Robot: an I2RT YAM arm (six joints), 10 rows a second.
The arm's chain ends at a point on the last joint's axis. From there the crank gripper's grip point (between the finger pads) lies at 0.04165 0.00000 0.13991 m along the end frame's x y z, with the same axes.
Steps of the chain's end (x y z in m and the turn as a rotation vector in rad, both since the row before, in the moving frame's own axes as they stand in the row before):
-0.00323, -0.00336, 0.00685, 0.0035, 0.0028, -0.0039
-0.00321, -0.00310, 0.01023, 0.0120, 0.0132, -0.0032
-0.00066, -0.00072, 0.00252, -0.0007, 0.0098, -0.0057
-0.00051, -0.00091, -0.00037, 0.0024, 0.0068, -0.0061
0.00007, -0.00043, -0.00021, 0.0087, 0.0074, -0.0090
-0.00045, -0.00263, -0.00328, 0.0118, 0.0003, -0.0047
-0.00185, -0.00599, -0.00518, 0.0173, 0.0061, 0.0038
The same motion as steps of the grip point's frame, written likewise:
-0.00284, -0.00401, 0.00673, 0.0035, 0.0028, -0.0039
-0.00137, -0.00491, 0.00966, 0.0120, 0.0132, -0.0032
0.00071, -0.00086, 0.00211, -0.0007, 0.0098, -0.0057
0.00044, -0.00150, -0.00066, 0.0024, 0.0068, -0.0061
0.00110, -0.00203, -0.00053, 0.0087, 0.0074, -0.0090
-0.00041, -0.00448, -0.00330, 0.0118, 0.0003, -0.0047
-0.00099, -0.00825, -0.00546, 0.0173, 0.0061, 0.0038

